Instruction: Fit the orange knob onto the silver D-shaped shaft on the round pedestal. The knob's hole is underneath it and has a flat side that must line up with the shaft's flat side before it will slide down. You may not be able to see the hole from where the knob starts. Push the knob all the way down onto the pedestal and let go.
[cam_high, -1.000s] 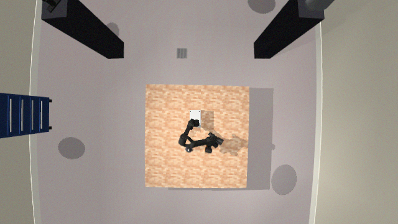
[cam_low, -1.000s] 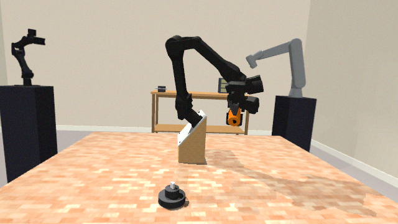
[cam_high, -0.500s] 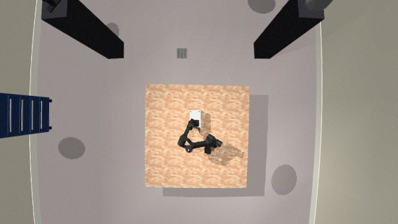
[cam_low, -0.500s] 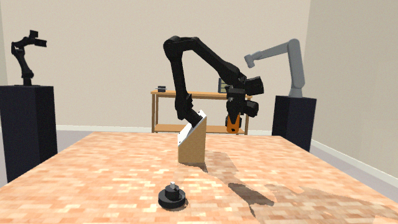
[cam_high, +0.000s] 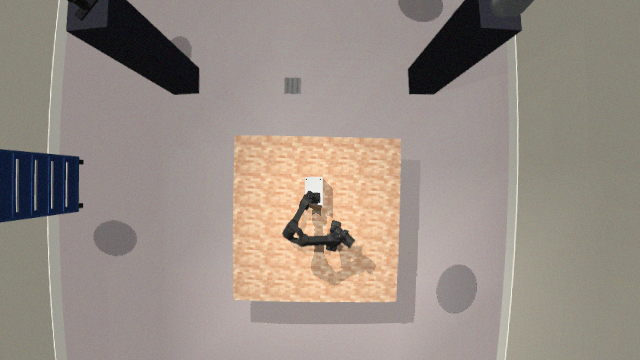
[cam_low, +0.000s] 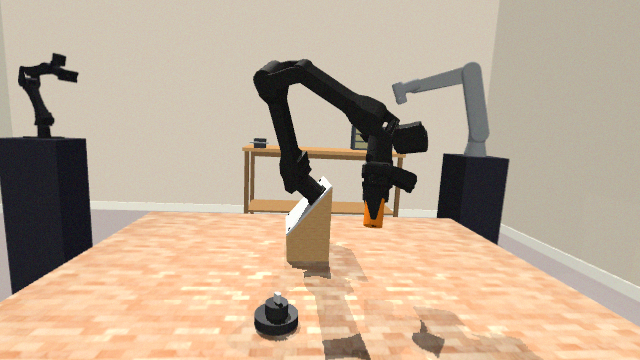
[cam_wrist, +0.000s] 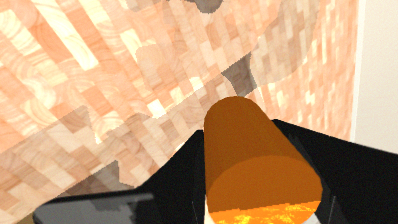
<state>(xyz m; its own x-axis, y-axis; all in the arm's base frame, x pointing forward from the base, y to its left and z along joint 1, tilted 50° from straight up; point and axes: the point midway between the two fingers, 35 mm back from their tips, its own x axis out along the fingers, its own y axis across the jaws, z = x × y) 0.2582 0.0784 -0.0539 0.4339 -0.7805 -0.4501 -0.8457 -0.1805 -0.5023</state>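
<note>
The orange knob is 30 mm above my gripper tip, 20 mm behind it and 10 mm to the left of it. The rest, counted from my gripper tip: round pedestal (200 mm to the right, 150 mm below, 60 mm ahead).
</note>
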